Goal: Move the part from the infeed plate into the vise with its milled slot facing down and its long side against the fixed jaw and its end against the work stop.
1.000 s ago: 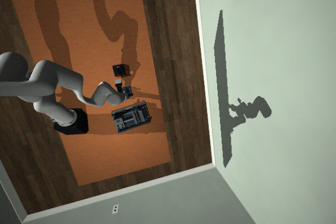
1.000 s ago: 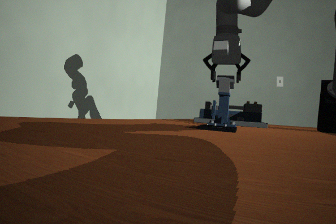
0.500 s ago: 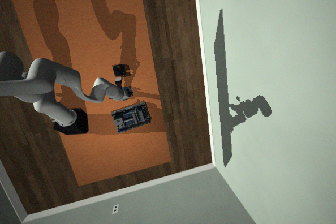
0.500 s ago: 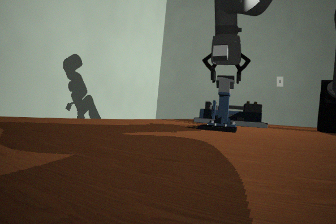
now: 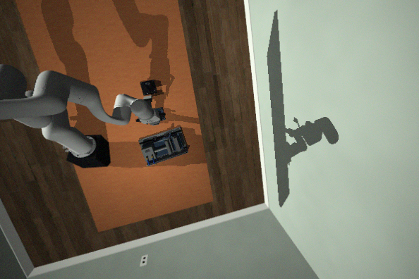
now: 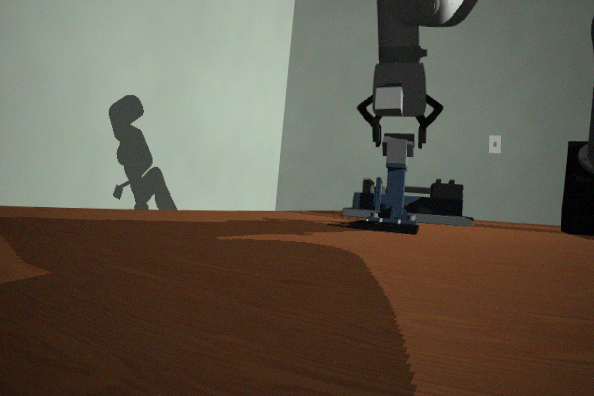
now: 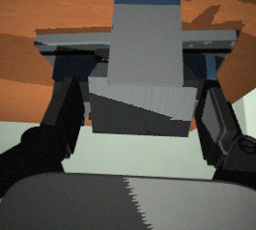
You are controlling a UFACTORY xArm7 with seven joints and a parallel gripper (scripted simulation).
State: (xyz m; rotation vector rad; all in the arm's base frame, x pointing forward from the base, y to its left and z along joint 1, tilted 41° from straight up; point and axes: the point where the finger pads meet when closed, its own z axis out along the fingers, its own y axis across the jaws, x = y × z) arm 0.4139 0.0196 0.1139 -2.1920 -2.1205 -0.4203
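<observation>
Right now my hand is 1 cm to the left of the grey part and 1 cm above it. Also, from my hand: blue upright 11 cm below; then grey jaw 4 cm ahead, 22 cm to the right, 9 cm below; then work stop 7 cm ahead, 17 cm to the right, 7 cm below.
</observation>
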